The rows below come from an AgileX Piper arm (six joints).
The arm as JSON. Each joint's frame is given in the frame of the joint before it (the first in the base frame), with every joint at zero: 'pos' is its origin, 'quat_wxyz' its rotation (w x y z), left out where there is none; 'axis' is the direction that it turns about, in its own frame. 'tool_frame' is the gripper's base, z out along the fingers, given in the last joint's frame.
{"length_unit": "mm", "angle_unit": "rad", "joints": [
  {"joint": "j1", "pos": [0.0, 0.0, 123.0], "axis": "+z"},
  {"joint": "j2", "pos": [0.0, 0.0, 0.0], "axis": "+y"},
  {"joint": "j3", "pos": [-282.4, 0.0, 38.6], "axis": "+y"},
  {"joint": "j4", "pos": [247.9, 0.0, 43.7], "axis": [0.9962, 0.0, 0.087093]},
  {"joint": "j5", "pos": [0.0, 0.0, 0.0], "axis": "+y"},
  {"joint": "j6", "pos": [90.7, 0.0, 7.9], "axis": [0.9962, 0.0, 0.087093]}
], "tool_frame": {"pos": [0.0, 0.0, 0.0], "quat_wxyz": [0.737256, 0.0, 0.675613, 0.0]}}
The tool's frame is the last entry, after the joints.
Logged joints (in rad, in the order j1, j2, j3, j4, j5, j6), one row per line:
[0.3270, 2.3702, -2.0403, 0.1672, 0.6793, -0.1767]
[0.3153, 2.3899, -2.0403, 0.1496, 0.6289, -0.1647]
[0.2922, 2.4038, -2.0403, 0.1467, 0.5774, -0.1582]
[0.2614, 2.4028, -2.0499, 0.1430, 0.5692, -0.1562]
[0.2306, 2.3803, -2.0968, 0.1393, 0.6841, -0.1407]
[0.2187, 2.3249, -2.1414, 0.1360, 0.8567, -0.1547]
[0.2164, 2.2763, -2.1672, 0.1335, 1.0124, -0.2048]
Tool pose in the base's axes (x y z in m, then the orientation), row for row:
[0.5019, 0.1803, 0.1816, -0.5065, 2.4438, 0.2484]
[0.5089, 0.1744, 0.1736, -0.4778, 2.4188, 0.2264]
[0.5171, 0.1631, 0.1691, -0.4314, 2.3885, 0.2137]
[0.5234, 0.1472, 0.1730, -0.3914, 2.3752, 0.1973]
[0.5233, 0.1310, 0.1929, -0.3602, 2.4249, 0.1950]
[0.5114, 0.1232, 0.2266, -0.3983, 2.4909, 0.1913]
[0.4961, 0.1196, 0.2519, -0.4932, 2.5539, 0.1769]
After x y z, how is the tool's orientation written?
As a rotation vector, in radians.
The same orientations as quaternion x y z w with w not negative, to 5 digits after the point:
[-0.19190, 0.92590, 0.09411, 0.31149]
[-0.18239, 0.92332, 0.08642, 0.32673]
[-0.16617, 0.92000, 0.08231, 0.34527]
[-0.15148, 0.91926, 0.07636, 0.35521]
[-0.13803, 0.92920, 0.07472, 0.33459]
[-0.15013, 0.93892, 0.07211, 0.30115]
[-0.18246, 0.94482, 0.06544, 0.26408]

